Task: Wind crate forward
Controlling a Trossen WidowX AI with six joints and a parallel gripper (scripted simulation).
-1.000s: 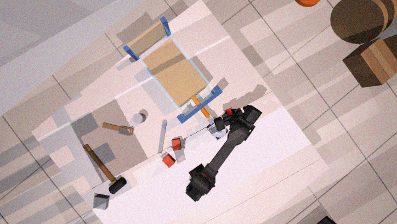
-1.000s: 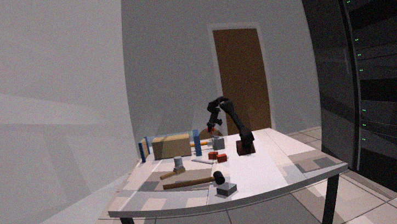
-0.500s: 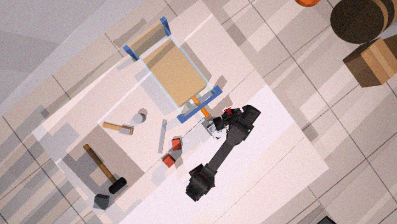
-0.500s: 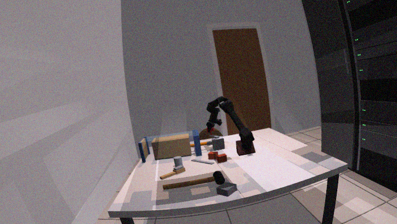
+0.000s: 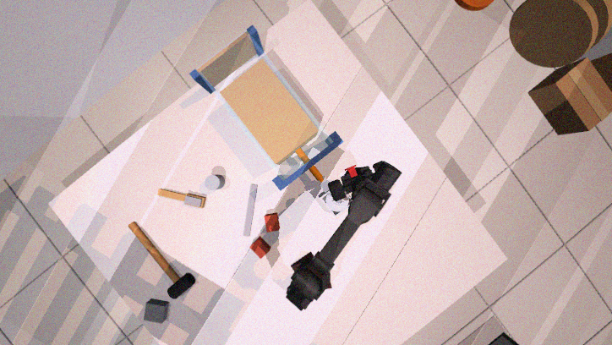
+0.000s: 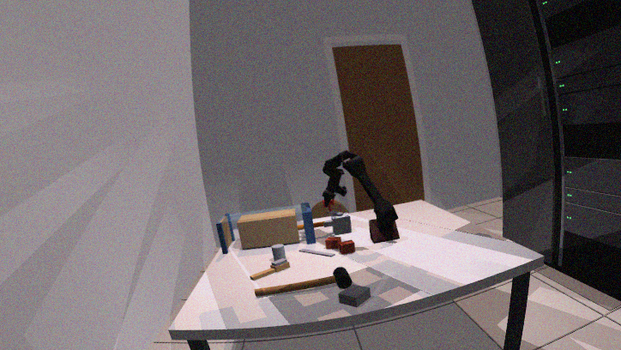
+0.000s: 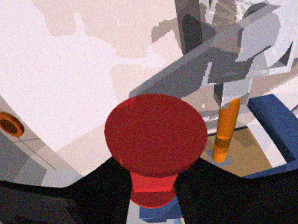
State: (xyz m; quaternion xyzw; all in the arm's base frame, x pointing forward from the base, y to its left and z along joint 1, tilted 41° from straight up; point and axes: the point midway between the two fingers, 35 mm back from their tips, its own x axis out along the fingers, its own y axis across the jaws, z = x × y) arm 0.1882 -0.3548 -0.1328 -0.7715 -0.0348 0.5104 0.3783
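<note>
The red knob is 2 cm behind my gripper tip and 1 cm to the left of it. Also, from my gripper tip: grey winch: 10 cm below, 9 cm to the left, 7 cm behind; blue steel frame: 11 cm ahead, 9 cm to the left, 2 cm below; grey crank bar: 4 cm to the left, 3 cm below, 3 cm behind.
</note>
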